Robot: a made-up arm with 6 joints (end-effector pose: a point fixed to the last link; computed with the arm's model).
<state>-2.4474 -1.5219 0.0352 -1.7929 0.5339 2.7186</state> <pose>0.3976 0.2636 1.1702 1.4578 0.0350 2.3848</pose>
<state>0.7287 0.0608 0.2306 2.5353 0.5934 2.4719</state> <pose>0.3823 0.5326 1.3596 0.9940 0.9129 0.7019</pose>
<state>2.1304 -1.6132 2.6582 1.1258 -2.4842 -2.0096</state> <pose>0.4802 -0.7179 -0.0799 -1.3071 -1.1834 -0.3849</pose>
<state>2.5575 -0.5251 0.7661 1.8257 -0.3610 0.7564</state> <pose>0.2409 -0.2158 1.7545 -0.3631 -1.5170 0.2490</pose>
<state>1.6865 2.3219 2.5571 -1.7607 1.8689 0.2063</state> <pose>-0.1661 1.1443 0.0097 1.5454 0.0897 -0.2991</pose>
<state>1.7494 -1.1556 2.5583 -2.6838 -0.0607 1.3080</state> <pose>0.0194 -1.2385 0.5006 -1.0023 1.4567 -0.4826</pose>
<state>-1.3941 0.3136 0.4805 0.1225 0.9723 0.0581</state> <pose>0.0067 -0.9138 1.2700 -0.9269 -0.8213 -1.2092</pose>
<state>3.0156 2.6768 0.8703 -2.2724 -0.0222 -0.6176</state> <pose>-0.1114 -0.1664 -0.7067 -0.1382 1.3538 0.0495</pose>
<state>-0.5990 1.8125 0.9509 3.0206 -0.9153 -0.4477</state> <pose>1.0010 -0.5254 -0.0676 -2.4946 0.8845 -0.3050</pose>
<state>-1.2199 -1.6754 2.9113 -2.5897 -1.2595 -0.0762</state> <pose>-0.1158 0.7869 -0.1349 -2.6697 0.9350 0.5023</pose>
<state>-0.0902 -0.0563 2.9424 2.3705 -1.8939 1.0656</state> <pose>-0.6198 0.1502 1.1547 1.0527 0.2566 -1.4774</pose>
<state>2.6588 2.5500 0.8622 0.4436 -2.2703 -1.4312</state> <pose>-0.2776 0.2263 -0.6281 -1.6705 -0.5833 -0.7045</pose>
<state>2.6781 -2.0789 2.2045 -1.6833 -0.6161 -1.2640</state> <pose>0.8195 -0.5400 -0.3312 -0.2269 1.3493 -0.8243</pose>
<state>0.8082 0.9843 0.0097 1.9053 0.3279 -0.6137</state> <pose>0.7004 0.7595 0.4242 -1.3146 0.2926 1.6089</pose>
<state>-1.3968 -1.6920 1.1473 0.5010 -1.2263 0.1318</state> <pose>-0.3680 1.1618 0.5853 -1.0087 -1.4683 -1.6602</pose>
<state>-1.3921 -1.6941 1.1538 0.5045 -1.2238 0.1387</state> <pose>-0.3739 1.1616 0.5785 -1.0123 -1.4772 -1.6623</pose>
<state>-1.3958 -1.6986 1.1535 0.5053 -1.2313 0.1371</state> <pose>-0.3693 1.1630 0.5727 -1.0095 -1.4765 -1.6637</pose>
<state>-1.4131 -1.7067 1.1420 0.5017 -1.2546 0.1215</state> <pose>-0.3479 1.1667 0.5690 -0.9961 -1.4604 -1.6642</pose>
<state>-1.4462 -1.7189 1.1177 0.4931 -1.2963 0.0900</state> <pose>-0.3067 1.1719 0.5677 -0.9690 -1.4272 -1.6658</pose>
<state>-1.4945 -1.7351 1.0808 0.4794 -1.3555 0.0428</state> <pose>-0.2464 1.1766 0.5685 -0.9254 -1.3793 -1.6708</pose>
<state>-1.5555 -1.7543 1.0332 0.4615 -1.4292 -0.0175</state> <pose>-0.1706 1.1776 0.5713 -0.8635 -1.3219 -1.6833</pose>
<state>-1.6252 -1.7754 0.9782 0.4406 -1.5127 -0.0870</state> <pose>-0.0848 1.1723 0.5753 -0.7840 -1.2621 -1.7056</pose>
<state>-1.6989 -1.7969 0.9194 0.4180 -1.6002 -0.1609</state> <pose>0.0044 1.1595 0.5802 -0.6908 -1.2067 -1.7378</pose>
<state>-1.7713 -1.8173 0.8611 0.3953 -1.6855 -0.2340</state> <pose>0.0897 1.1400 0.5857 -0.5909 -1.1610 -1.7772</pose>
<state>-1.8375 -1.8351 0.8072 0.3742 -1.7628 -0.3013</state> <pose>0.1652 1.1162 0.5915 -0.4927 -1.1273 -1.8192</pose>
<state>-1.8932 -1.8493 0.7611 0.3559 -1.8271 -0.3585</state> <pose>0.2265 1.0918 0.5975 -0.4052 -1.1050 -1.8585</pose>
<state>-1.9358 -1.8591 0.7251 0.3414 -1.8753 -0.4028</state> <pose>0.2717 1.0705 0.6035 -0.3352 -1.0918 -1.8907</pose>
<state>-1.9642 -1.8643 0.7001 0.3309 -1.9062 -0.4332</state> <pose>0.3008 1.0547 0.6095 -0.2864 -1.0842 -1.9131</pose>
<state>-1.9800 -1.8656 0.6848 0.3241 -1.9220 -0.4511</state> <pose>0.3163 1.0449 0.6155 -0.2575 -1.0797 -1.9260</pose>
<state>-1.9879 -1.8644 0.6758 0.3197 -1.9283 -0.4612</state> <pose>0.3237 1.0393 0.6213 -0.2414 -1.0765 -1.9327</pose>
